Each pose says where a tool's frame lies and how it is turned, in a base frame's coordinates. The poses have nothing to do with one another.
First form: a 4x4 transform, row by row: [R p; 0 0 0 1], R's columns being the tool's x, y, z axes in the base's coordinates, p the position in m. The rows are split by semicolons.
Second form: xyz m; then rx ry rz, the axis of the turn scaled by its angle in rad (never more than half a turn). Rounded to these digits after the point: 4 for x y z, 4 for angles. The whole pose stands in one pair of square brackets.
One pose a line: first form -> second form
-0.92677, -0.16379, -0.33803, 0.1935; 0.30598, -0.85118, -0.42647, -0.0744; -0.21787, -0.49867, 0.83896, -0.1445; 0, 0, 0, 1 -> [0.1935, -0.0744, -0.1445, -0.4262, -0.7093, 2.7731]
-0.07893, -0.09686, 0.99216, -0.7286; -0.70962, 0.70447, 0.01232, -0.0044; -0.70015, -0.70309, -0.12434, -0.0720; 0, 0, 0, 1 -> [-0.7286, -0.0044, -0.0720, -0.6733, 1.5927, -0.5767]
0.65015, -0.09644, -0.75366, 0.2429; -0.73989, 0.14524, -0.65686, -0.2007; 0.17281, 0.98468, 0.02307, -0.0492; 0, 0, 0, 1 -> [0.2429, -0.2007, -0.0492, 1.3695, -0.7729, -0.5368]
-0.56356, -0.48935, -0.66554, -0.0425; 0.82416, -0.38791, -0.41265, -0.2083; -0.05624, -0.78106, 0.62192, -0.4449; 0, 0, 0, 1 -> [-0.0425, -0.2083, -0.4449, -0.5666, -0.9371, 2.0203]
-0.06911, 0.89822, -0.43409, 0.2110; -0.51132, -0.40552, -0.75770, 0.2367; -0.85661, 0.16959, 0.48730, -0.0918; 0, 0, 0, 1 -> [0.2110, 0.2367, -0.0918, 1.1127, 0.5070, -1.6914]
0.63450, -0.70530, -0.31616, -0.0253; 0.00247, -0.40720, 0.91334, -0.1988; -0.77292, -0.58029, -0.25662, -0.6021; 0, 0, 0, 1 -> [-0.0253, -0.1988, -0.6021, -1.8391, 0.5624, 0.8715]
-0.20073, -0.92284, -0.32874, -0.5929; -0.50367, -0.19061, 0.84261, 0.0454; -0.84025, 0.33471, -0.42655, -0.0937; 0, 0, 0, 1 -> [-0.5929, 0.0454, -0.0937, -1.6516, 1.6633, 1.3631]
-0.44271, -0.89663, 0.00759, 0.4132; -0.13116, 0.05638, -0.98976, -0.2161; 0.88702, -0.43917, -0.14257, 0.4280; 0, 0, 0, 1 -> [0.4132, -0.2161, 0.4280, 1.0423, -1.6649, 1.4492]
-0.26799, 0.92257, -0.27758, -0.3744; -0.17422, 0.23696, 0.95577, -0.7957; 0.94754, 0.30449, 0.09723, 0.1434; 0, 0, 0, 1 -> [-0.3744, -0.7957, 0.1434, -0.7573, -1.4246, -1.2754]
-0.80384, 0.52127, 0.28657, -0.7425; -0.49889, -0.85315, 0.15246, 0.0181; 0.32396, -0.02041, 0.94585, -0.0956; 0, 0, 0, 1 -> [-0.7425, 0.0181, -0.0956, -0.4337, -0.0938, -2.5593]
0.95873, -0.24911, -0.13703, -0.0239; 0.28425, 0.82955, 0.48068, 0.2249; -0.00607, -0.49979, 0.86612, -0.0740; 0, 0, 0, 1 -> [-0.0239, 0.2249, -0.0740, -0.5206, -0.0695, 0.2832]
